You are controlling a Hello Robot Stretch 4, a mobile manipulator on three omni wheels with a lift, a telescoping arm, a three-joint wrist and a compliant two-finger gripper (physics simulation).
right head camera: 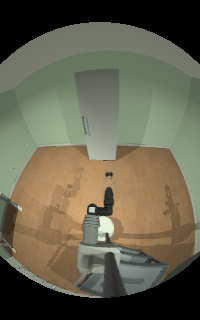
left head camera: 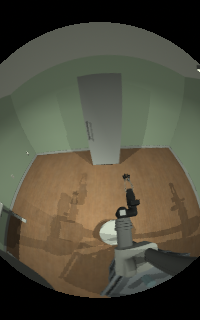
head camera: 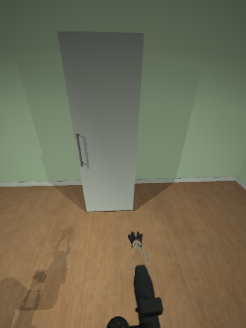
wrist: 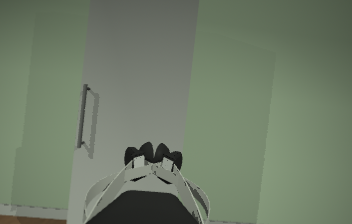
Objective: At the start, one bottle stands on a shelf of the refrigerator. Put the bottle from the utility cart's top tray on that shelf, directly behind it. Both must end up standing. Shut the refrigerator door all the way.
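Seen in the pictures: gripper, fingertip midpoint: (right head camera: 108, 171) (left head camera: 125, 173) (head camera: 134, 232) (wrist: 154, 155); robot's base, origin of the base link: (right head camera: 100, 227) (left head camera: 112, 231).
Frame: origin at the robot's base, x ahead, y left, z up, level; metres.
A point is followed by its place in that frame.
Note:
The refrigerator (head camera: 107, 100) @(x 1.430, y 0.011, z 1.362 m) (left head camera: 106, 115) @(x 1.429, y -0.028, z 1.132 m) (right head camera: 103, 107) @(x 1.429, y -0.043, z 1.198 m) (wrist: 140, 65) @(x 1.431, y 0.025, z 1.232 m) stands against the green wall. Its grey door looks shut, with an upright bar handle (head camera: 80, 151) @(x 1.380, y 0.286, z 0.918 m) (left head camera: 89, 131) @(x 1.439, y 0.275, z 0.870 m) (right head camera: 85, 126) @(x 1.438, y 0.280, z 0.874 m) (wrist: 82, 116) @(x 1.378, y 0.291, z 0.916 m) near the left edge. My gripper (head camera: 135, 237) @(x 0.485, y -0.092, z 0.947 m) (left head camera: 126, 176) @(x 0.485, y -0.092, z 0.947 m) (right head camera: 109, 175) (wrist: 154, 155) @(x 0.485, y -0.092, z 0.947 m) is shut with its fingertips together and holds nothing. It is in front of the door, apart from it and to the right of the handle. The utility cart (left head camera: 170, 275) (right head camera: 150, 274) is close beside my body, partly hidden by the arm. A faint teal shape (left head camera: 148, 281) shows on its tray. The shelf bottle is hidden.
My round white base (left head camera: 108, 233) @(x -0.013, y 0.072, z 0.187 m) (right head camera: 105, 227) @(x 0.014, y -0.082, z 0.187 m) is under the arm. A piece of furniture with a pale edge stands at the far left of both side head views. Wooden floor (head camera: 185, 250) @(x 0.870, y -0.750, z -0.027 m) lies between me and the refrigerator, with shadows on it.

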